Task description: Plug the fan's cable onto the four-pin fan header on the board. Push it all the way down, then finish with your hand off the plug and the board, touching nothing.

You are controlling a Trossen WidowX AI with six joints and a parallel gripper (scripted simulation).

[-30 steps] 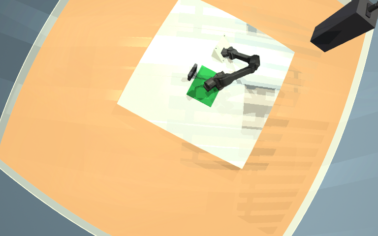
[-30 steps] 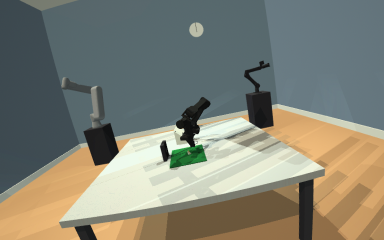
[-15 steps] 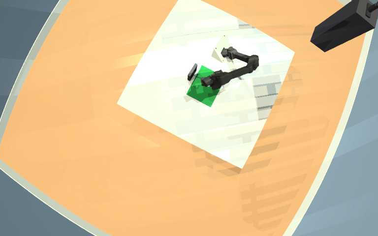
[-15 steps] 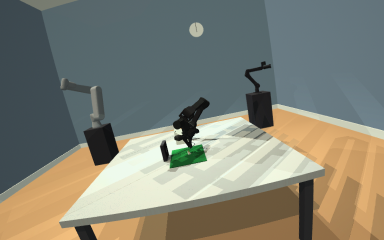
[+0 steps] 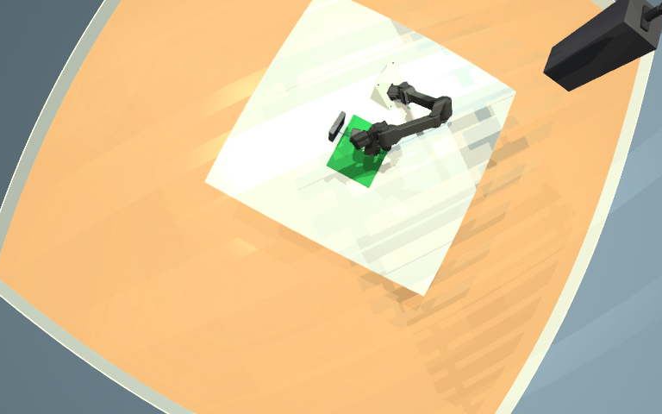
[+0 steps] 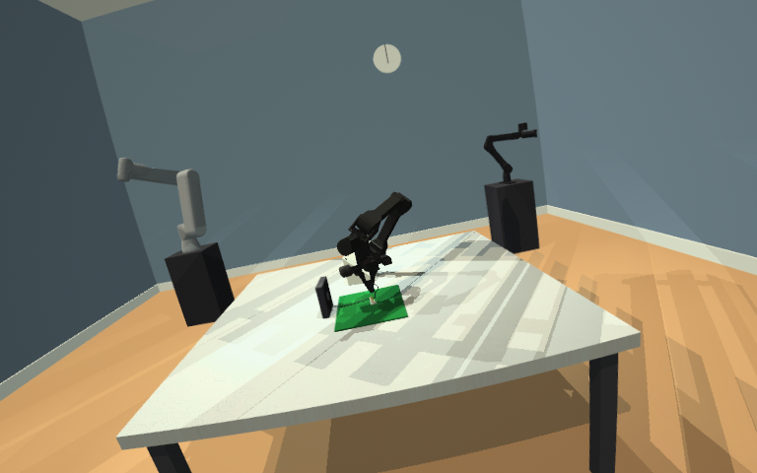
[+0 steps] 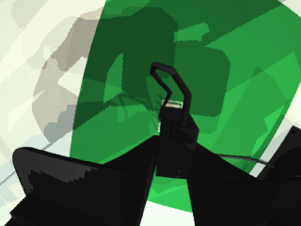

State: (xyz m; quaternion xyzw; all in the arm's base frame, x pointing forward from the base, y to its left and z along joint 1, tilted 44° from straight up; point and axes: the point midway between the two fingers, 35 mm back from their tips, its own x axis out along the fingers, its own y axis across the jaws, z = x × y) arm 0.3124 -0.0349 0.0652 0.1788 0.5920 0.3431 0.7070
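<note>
The white four-pin header lies 6 cm below my gripper tip. Round my gripper tip: green board 8 cm below, 2 cm ahead, 1 cm to the right; then black fan 16 cm to the right, 1 cm behind; then fan plug 1 cm ahead, 1 cm above.
</note>
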